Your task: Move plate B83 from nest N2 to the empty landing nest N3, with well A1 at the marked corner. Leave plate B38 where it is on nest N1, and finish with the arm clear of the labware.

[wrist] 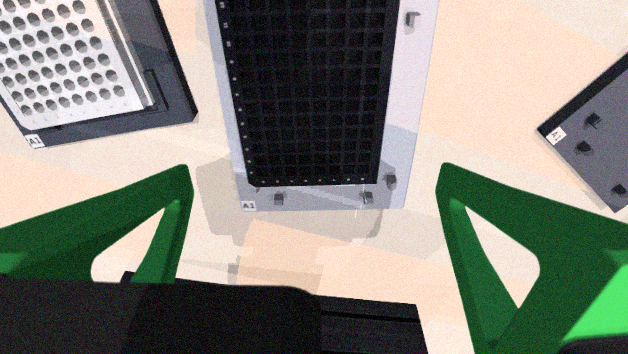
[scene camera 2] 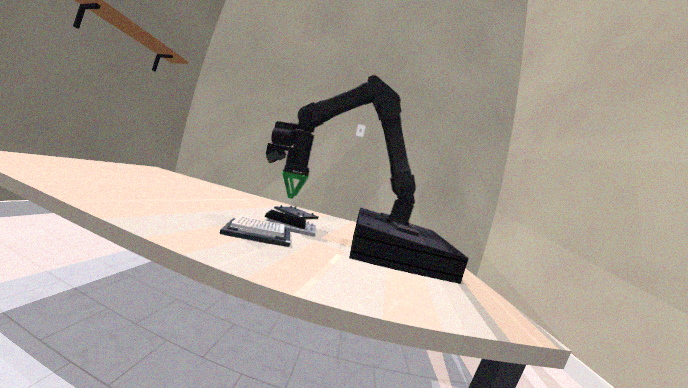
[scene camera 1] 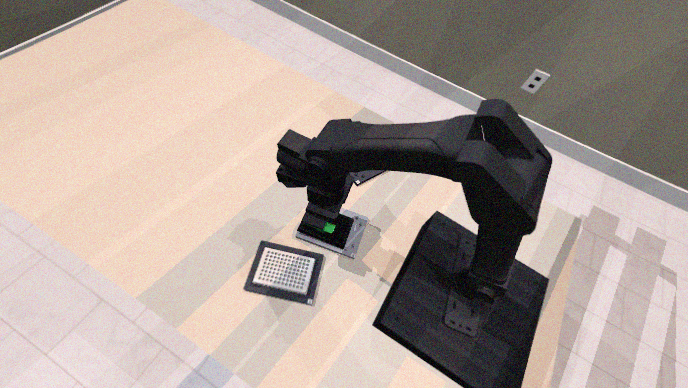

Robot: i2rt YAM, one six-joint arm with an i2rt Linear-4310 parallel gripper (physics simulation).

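A black plate (scene camera 1: 339,236) (scene camera 2: 286,218) (wrist: 310,110) lies on the light grey nest (scene camera 1: 358,236) (scene camera 2: 311,229) (wrist: 410,100). Its cut corner is at the nest's A1 mark. It sits toward the nest's left edge in the wrist view; posts stand clear at right and near edge. Whether it is fully flat is unclear. A white plate (scene camera 1: 285,270) (scene camera 2: 257,225) (wrist: 57,65) lies on a dark nest (scene camera 1: 318,275) (scene camera 2: 260,240) (wrist: 172,85). Another dark nest (scene camera 1: 370,176) (wrist: 605,155) is empty in its visible part. Plate and nest numbers are unreadable. My gripper (scene camera 2: 291,196) (wrist: 314,177) is open and empty above the black plate's near end.
The arm's black base block (scene camera 1: 465,300) (scene camera 2: 407,250) stands on the table (scene camera 1: 150,125) (scene camera 2: 175,210), to the right of the nests in both scene views. The white plate's nest is close beside the light grey nest. A wall shelf (scene camera 2: 135,30) is at the upper left in scene view 2.
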